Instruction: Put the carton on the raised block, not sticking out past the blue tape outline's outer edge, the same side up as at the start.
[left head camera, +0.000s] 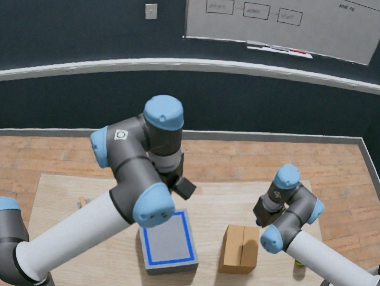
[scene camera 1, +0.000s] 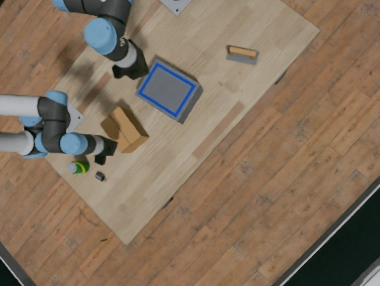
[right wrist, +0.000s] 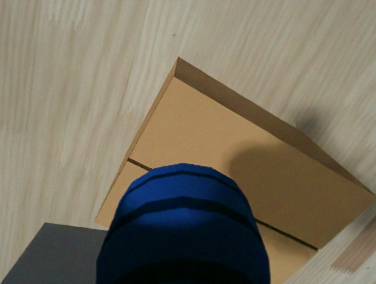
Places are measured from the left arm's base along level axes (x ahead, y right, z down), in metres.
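Pixels of known places: right hand at its tool point: (right wrist: 183, 220).
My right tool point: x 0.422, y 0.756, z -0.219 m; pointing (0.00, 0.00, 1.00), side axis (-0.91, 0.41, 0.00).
Observation:
Behind a point stands the place of what it marks.
The tan carton (left head camera: 232, 250) @(y 0.665, x 0.337, z -0.130 m) (scene camera 1: 131, 131) @(y 0.670, x 0.407, z -0.130 m) (right wrist: 200, 120) @(y 0.762, x 0.413, z -0.130 m) rests on the table with a dark seam across its top, beside the grey raised block (left head camera: 169, 240) @(y 0.427, x 0.378, z -0.120 m) (scene camera 1: 167, 89) @(y 0.413, x 0.391, z -0.120 m) (right wrist: 60, 252) @(y 0.497, x 0.488, z -0.047 m). The blue tape outline (left head camera: 171, 262) @(y 0.439, x 0.283, z -0.120 m) (scene camera 1: 157, 103) @(y 0.492, x 0.402, z -0.120 m) runs around the block's top, which bears nothing. My right gripper (left head camera: 258, 222) (scene camera 1: 103, 154) (right wrist: 183, 220), a blue suction cup, is open and empty; it is apart from the carton, near its edge in the head view. My left gripper (left head camera: 184, 188) (scene camera 1: 131, 72) hangs by the block's edge, its cup hidden; nothing shows hanging from it, so it appears open.
A trowel with a wooden handle (left head camera: 83, 202) @(y 0.031, x 0.533, z -0.060 m) (scene camera 1: 242, 54) @(y 0.052, x 0.515, z -0.049 m) lies beyond the block. A green can (left head camera: 299, 263) @(y 0.994, x 0.283, z -0.032 m) (scene camera 1: 80, 167) @(y 0.994, x 0.328, z -0.096 m) and a small black object (scene camera 1: 100, 176) @(y 0.977, x 0.413, z -0.027 m) lie near my right gripper. My left forearm (left head camera: 75, 237) @(y 0.270, x 0.143, z -0.688 m) reaches across the table's left part in the head view.

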